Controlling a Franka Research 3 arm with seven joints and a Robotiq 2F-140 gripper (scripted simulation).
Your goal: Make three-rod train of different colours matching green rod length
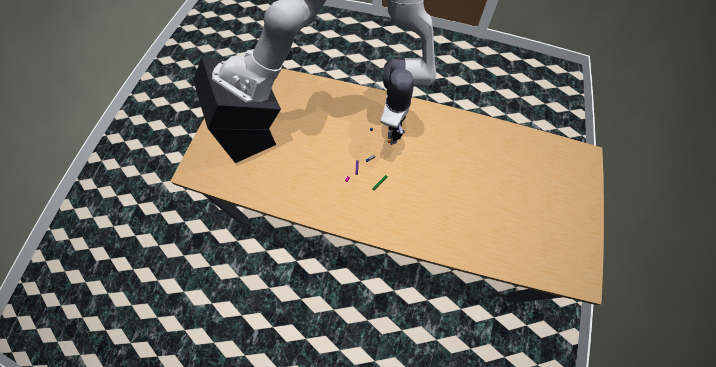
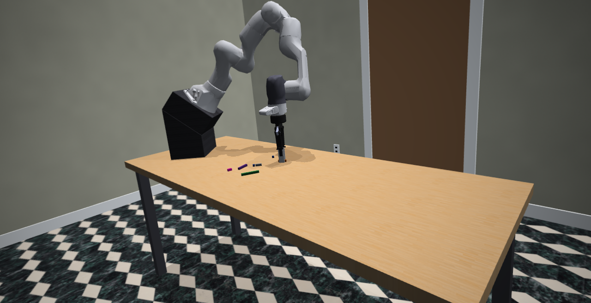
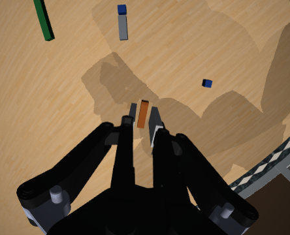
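Now: hand 30 mm above the orange rod. Also, from my hand: purple rod 160 mm to the right, 110 mm behind, 30 mm below; then grey rod 100 mm to the right, 60 mm behind, 30 mm below; then green rod 200 mm to the right, 30 mm below.
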